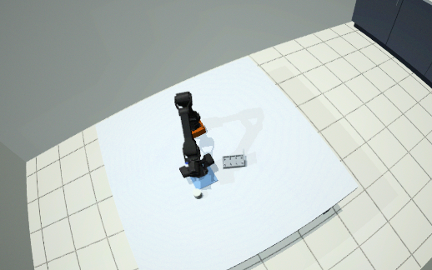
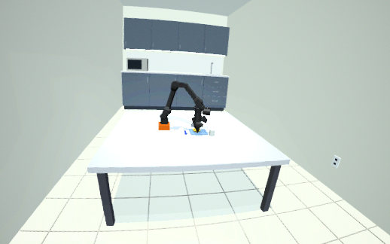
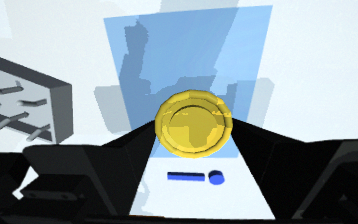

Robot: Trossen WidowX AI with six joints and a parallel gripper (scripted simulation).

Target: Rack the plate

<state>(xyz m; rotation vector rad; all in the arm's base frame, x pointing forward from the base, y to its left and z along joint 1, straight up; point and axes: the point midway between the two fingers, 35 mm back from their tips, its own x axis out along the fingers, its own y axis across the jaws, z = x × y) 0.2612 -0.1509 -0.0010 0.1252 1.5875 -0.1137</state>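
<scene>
My gripper tip is now 2 cm short of the light blue mat and 1 cm above it. The rest, counted from my gripper tip: small white cup 11 cm ahead, 8 cm to the right, 1 cm above; grey dish rack 19 cm to the left, 7 cm ahead, 1 cm above; yellow plate 1 cm above.
</scene>
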